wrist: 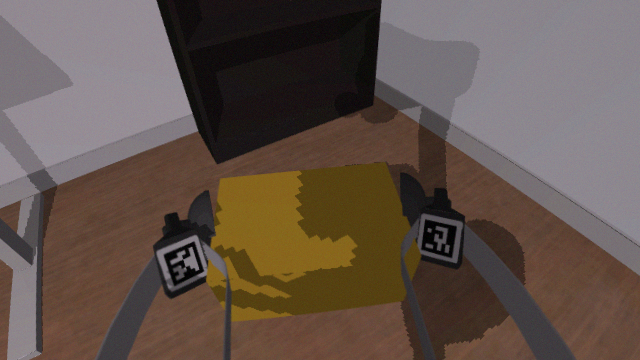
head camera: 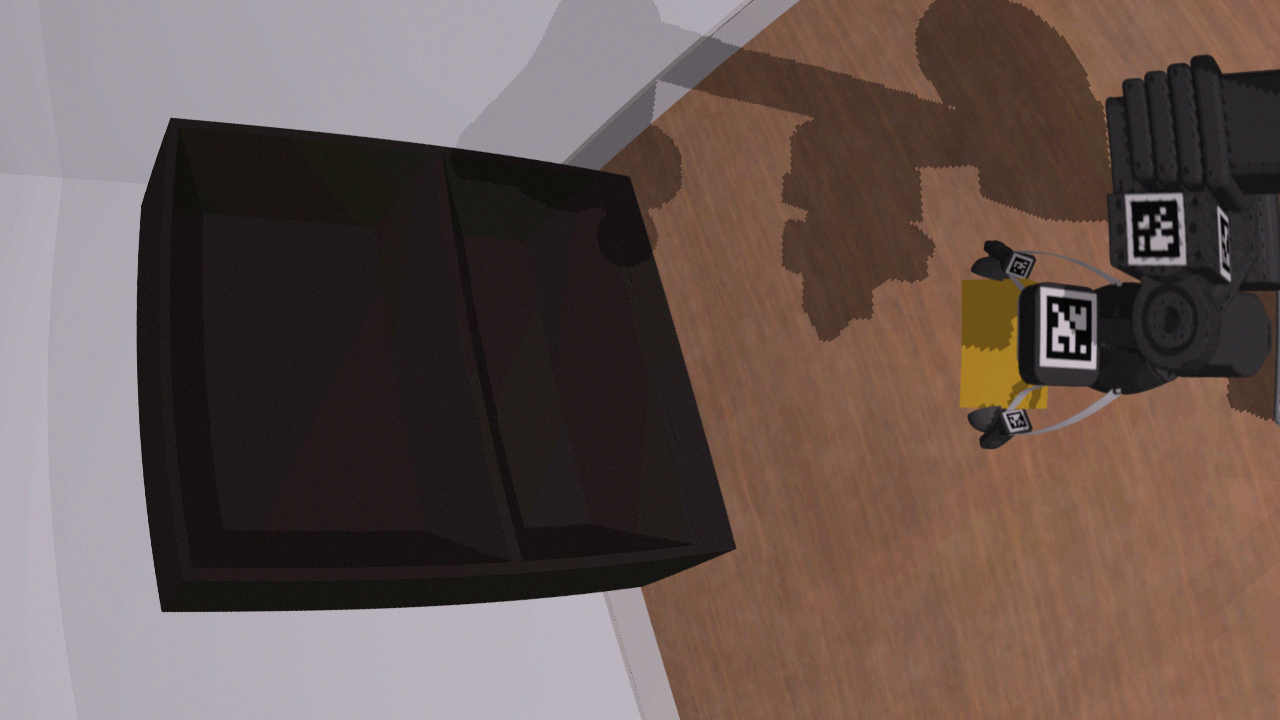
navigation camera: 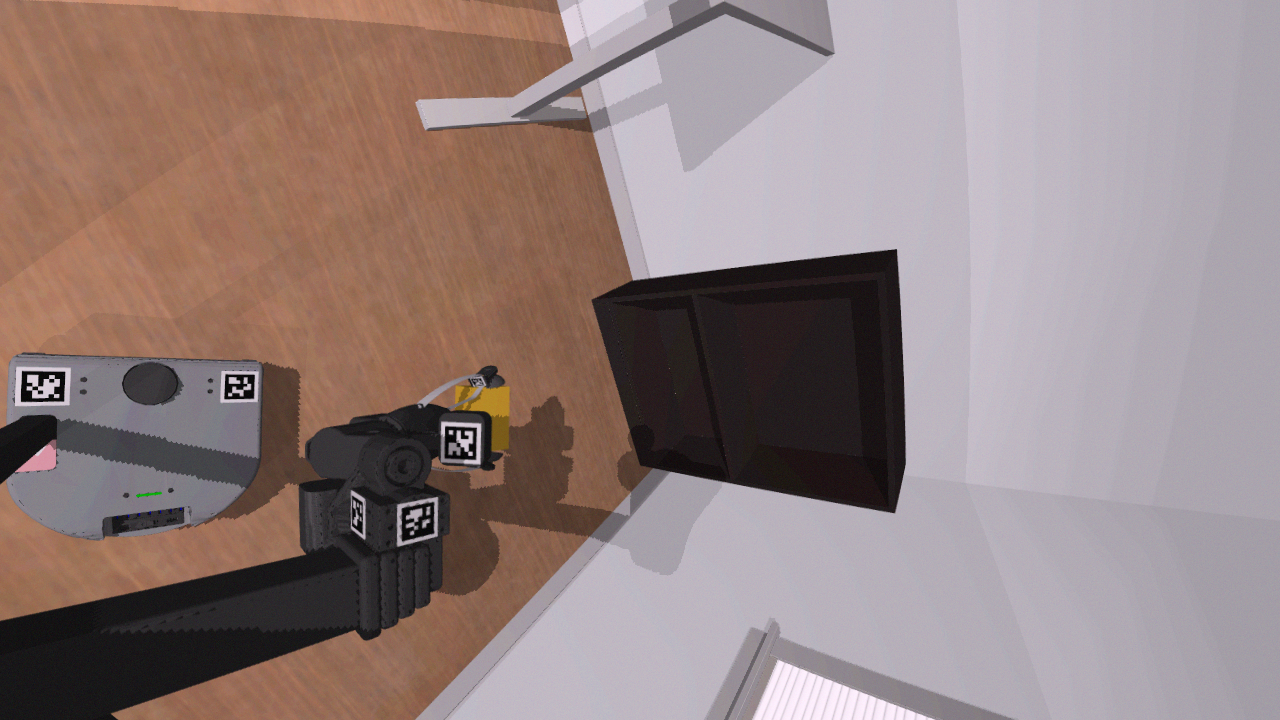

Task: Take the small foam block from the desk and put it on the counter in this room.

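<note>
The small foam block [head camera: 984, 380] [navigation camera: 499, 413] [wrist: 320, 280] is a yellow box. It is held between the two fingertips of my gripper [head camera: 989, 342] [navigation camera: 489, 418] [wrist: 307, 205], one pad on each side of it. The gripper is shut on the block and holds it above the wood floor; the gripper body hides part of the block in the head and navigation views. A white-legged piece of furniture [navigation camera: 501, 111] [wrist: 25, 300] shows in part; I cannot tell whether it is the desk. No counter can be made out in these views.
A dark open shelf unit [head camera: 393, 598] [navigation camera: 769, 274] [wrist: 295, 125] stands in the room corner, beyond the block. White walls meet behind it. My grey base [navigation camera: 71, 505] shows at the left of the navigation view, and a window [navigation camera: 832, 698] at its bottom.
</note>
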